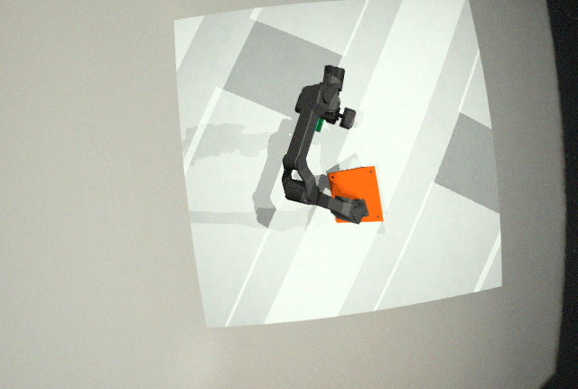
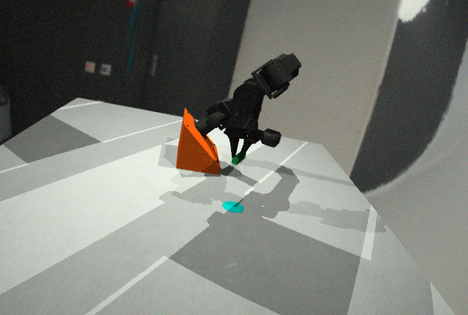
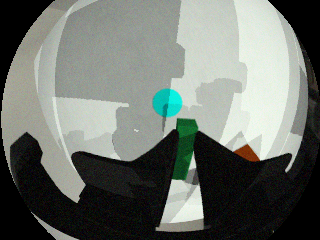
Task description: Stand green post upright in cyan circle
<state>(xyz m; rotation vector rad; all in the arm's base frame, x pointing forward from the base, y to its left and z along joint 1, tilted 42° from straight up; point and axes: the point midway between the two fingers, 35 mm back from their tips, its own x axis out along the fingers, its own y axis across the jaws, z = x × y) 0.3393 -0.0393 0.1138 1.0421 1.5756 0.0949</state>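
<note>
My gripper tip is 2 cm to the right of the cyan circle and 14 cm above it. Round my gripper tip: green post: 2 cm behind, 1 cm to the left.
</note>
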